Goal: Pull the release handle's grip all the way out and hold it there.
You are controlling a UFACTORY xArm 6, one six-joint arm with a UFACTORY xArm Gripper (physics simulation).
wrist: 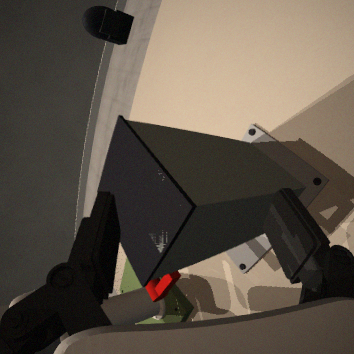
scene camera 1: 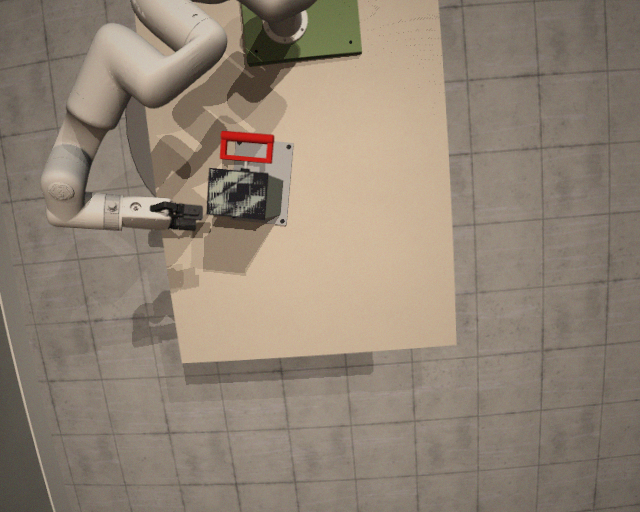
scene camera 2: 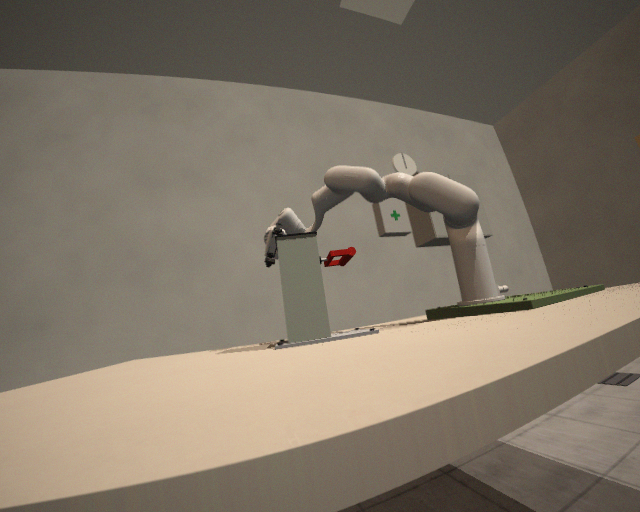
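The release handle's red grip (scene camera 1: 247,137) (scene camera 2: 349,254) (wrist: 164,290) is a rectangular loop on a short rod. It sticks out from the side of a tall box-shaped post (scene camera 1: 237,193) (scene camera 2: 304,288) (wrist: 220,170) that faces the robot's base. In the wrist view the post hides most of the grip. My gripper (scene camera 1: 198,218) (scene camera 2: 270,249) (wrist: 196,210) is open and empty. In scene camera 1 it is left of the post, its fingers pointing at it, apart from the grip. In the wrist view the post shows between and beyond the fingers.
The post stands on a grey base plate (scene camera 1: 287,165) (scene camera 2: 356,335) (wrist: 242,266) with dark bolts. The plate is on the beige table (scene camera 1: 362,240) (scene camera 2: 266,405). The arm stands on a green board (scene camera 1: 330,37) (scene camera 2: 560,298). The table's left edge runs under the gripper in scene camera 1.
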